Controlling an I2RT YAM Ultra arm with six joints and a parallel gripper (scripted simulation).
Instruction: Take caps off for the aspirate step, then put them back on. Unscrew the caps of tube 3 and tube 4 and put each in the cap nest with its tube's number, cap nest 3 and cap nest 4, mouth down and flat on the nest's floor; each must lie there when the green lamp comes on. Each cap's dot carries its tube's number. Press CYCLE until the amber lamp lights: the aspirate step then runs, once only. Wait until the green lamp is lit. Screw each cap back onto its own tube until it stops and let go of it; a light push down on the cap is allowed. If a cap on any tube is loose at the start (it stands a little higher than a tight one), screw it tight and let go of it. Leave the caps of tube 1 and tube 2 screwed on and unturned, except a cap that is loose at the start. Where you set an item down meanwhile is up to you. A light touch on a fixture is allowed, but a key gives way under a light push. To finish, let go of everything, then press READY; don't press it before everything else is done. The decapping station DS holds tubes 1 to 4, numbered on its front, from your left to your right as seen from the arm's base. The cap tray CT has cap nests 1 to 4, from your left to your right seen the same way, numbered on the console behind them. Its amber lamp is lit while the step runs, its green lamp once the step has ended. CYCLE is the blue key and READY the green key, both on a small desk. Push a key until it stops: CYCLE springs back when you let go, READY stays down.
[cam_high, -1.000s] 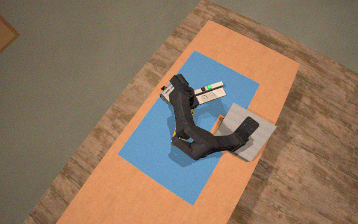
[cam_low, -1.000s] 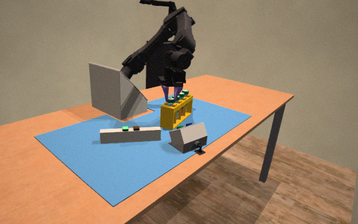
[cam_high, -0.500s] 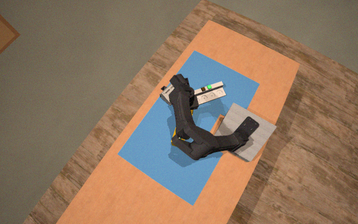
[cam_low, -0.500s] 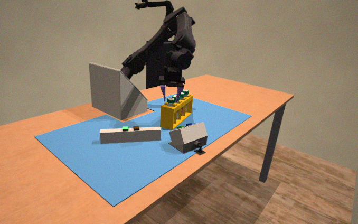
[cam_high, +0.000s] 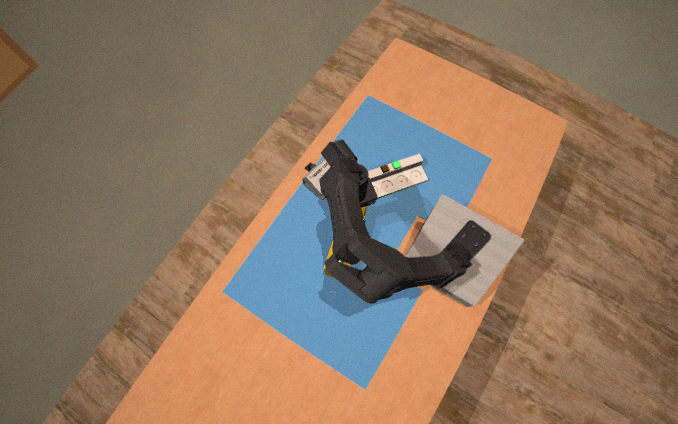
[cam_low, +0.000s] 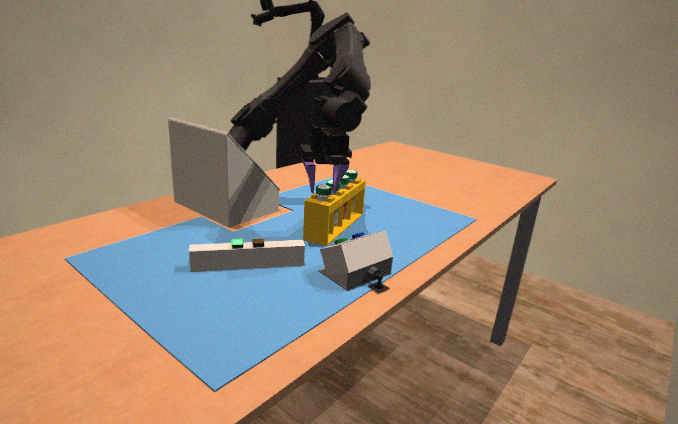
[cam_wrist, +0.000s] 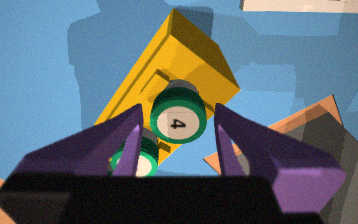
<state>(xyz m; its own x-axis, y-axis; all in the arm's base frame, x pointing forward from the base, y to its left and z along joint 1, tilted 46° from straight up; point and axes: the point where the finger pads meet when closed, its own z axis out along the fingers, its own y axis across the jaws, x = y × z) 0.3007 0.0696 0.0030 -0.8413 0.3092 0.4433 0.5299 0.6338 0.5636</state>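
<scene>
Right now my hand is right at the cap 4. From my hand the other things lie so: cap 3 (2 cm behind, 5 cm to the left); then blue key (14 cm ahead, 3 cm to the right, 5 cm below); then cap 2 (4 cm behind, 10 cm to the left).
</scene>
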